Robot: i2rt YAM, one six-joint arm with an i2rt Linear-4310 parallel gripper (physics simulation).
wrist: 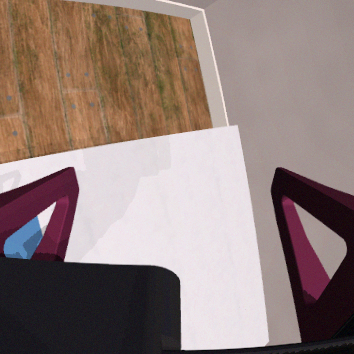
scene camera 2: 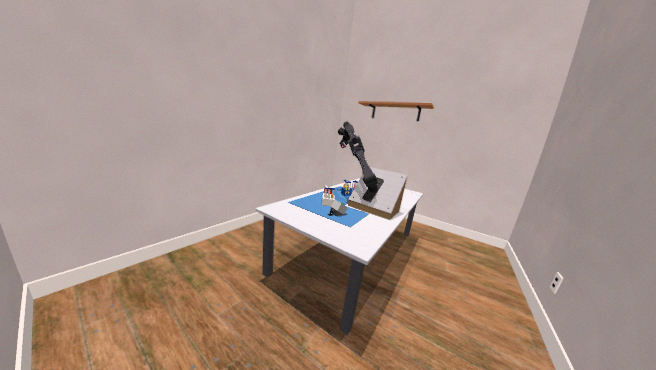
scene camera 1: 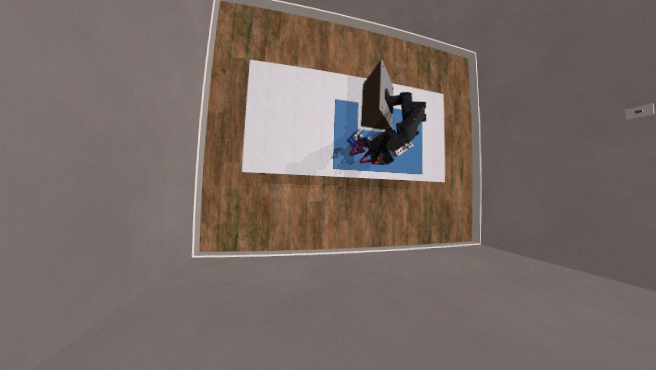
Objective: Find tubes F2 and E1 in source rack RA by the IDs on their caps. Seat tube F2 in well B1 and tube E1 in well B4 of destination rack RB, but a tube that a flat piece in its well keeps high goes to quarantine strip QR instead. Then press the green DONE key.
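Seen in the pictures: gripper, fingertip midpoint: (wrist: 174, 177) (scene camera 2: 345, 145) (scene camera 1: 354, 158); arm's base, origin of the base link: (scene camera 2: 373, 189) (scene camera 1: 388, 101).
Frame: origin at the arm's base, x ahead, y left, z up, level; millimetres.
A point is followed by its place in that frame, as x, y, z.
Observation:
My gripper (scene camera 1: 356, 157) {494, -279, 264} (scene camera 2: 343, 145) {494, -279, 264} (wrist: 174, 177) {494, -279, 264} is open, with its magenta fingers wide apart and no object between them. It is raised high above the table. A white rack (scene camera 1: 404, 149) (scene camera 2: 328, 199) with several tubes stands on the blue mat, partly behind the arm in scene camera 1. A blue rack (scene camera 1: 353, 140) (scene camera 2: 347, 191) with tubes stands farther back in scene camera 2, near the arm's base. Cap IDs, well labels and which rack is RA or RB are too small to read. Strip QR and the green DONE key cannot be made out.
A blue mat (scene camera 1: 345, 115) {99, -248, -143} (scene camera 2: 309, 202) {326, 307, -143} lies on the white table (scene camera 1: 290, 115) {186, -625, -147} (scene camera 2: 279, 211) {318, 573, -146} (wrist: 210, 225) {344, -707, -146}. A small grey block (scene camera 2: 339, 207) {54, 317, -86} stands on the mat beside the white rack. The arm's base is on a large sloped box (scene camera 1: 374, 102) {71, -128, 63} (scene camera 2: 395, 192) {-153, -28, 17}. A wooden shelf (scene camera 2: 395, 105) is on the wall.

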